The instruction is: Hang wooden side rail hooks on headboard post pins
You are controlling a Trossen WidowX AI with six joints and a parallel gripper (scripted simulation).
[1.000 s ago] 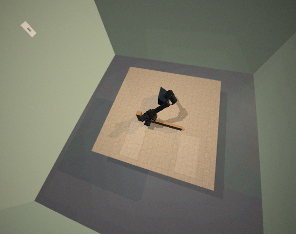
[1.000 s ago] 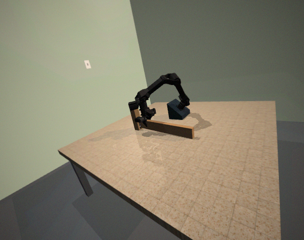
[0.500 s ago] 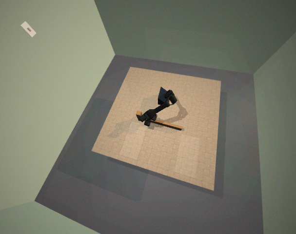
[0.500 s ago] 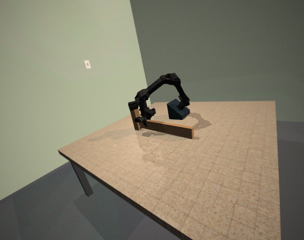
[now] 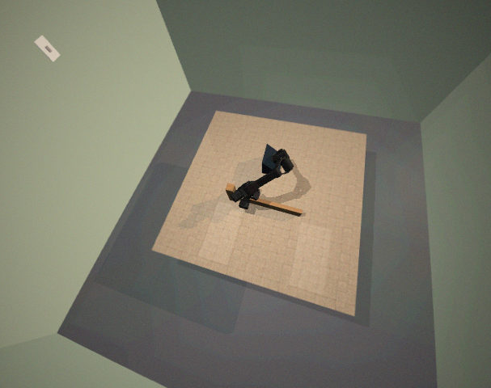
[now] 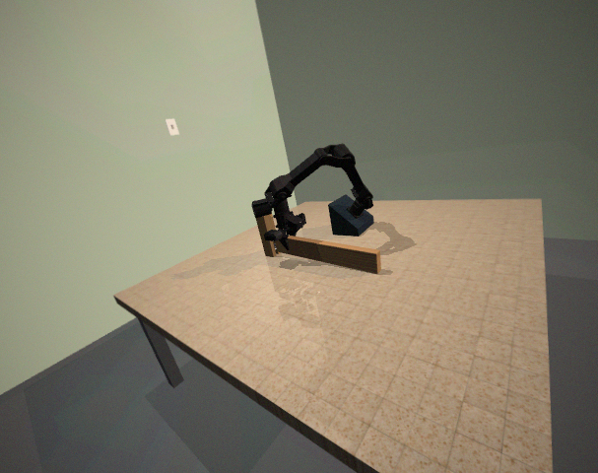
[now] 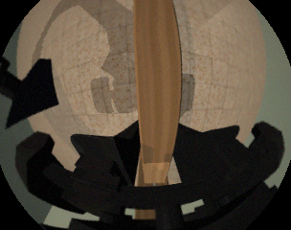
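The headboard post is 110 mm to the right of my gripper tip, 40 mm above it and 10 mm ahead of it.
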